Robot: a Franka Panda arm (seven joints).
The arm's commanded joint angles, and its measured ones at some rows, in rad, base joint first. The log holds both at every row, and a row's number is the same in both.
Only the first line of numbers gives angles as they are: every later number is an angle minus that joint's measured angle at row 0.
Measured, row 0:
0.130 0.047 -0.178 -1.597 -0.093 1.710 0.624
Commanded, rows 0 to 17:
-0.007 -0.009 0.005 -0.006 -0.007 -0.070 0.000
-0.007 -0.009 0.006 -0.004 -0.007 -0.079 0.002
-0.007 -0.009 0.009 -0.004 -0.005 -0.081 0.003
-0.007 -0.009 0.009 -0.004 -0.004 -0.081 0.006
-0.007 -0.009 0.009 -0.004 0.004 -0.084 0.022
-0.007 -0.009 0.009 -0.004 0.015 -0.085 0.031
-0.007 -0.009 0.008 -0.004 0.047 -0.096 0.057
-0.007 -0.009 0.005 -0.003 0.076 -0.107 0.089
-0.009 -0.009 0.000 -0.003 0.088 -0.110 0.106
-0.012 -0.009 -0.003 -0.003 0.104 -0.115 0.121
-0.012 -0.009 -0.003 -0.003 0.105 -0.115 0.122
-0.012 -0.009 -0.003 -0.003 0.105 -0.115 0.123
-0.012 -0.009 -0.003 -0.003 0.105 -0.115 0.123
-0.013 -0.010 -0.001 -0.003 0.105 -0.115 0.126
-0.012 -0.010 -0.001 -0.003 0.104 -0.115 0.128
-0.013 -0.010 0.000 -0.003 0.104 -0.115 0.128
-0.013 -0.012 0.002 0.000 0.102 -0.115 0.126
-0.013 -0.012 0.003 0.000 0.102 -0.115 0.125
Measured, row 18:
-0.006 0.000 -0.008 -0.003 0.094 -0.093 0.112
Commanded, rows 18 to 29:
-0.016 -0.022 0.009 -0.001 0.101 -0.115 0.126
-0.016 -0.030 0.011 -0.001 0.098 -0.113 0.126
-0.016 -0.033 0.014 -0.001 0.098 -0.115 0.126
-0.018 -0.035 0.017 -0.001 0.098 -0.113 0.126
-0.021 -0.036 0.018 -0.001 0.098 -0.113 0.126
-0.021 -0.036 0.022 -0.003 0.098 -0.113 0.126
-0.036 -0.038 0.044 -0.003 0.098 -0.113 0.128
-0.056 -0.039 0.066 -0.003 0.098 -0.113 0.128
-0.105 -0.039 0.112 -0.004 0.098 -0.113 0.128
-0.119 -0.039 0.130 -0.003 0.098 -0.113 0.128
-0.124 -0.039 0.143 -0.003 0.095 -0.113 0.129
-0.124 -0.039 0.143 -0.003 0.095 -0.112 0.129
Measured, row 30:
-0.061 -0.028 0.070 -0.001 0.094 -0.093 0.115
